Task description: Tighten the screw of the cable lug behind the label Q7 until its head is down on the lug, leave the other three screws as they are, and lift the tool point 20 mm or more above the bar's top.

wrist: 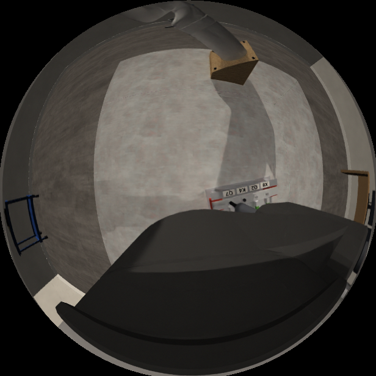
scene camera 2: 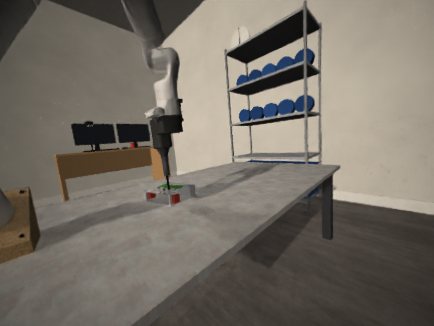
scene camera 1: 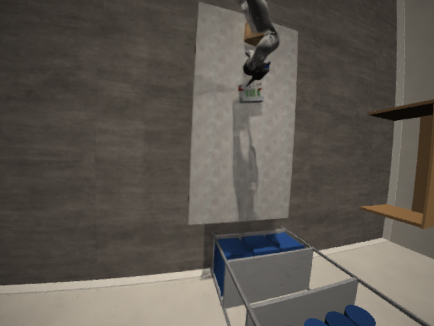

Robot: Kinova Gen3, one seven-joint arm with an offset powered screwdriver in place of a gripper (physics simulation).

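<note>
The terminal bar assembly (scene camera 1: 251, 99) (scene camera 2: 187, 192) stands on the table, with red parts and green cables (scene camera 1: 252, 93). In the wrist view its labels read Q7 (wrist: 229, 193), K4 (wrist: 242, 190), Q2 (wrist: 254, 187) and X8 (wrist: 265, 185), upside down. My screwdriver (scene camera 1: 249, 83) (scene camera 2: 168, 188) (wrist: 231, 203) points down, its tip at the assembly and just beside the Q7 label in the wrist view. The tip hides the Q7 screw; contact and the head's height cannot be told. Light lug parts (wrist: 256, 198) show behind Q2. The tool housing hides the lower part of the assembly.
The grey table (scene camera 1: 215, 150) (scene camera 2: 115, 250) (wrist: 150, 140) carries the arm's wooden base block (scene camera 1: 252, 35) (scene camera 2: 20, 225) (wrist: 232, 71). A metal shelf rack (scene camera 2: 306, 145) with blue items stands beyond the table. A wooden desk (scene camera 2: 105, 162) with two monitors stands at the wall.
</note>
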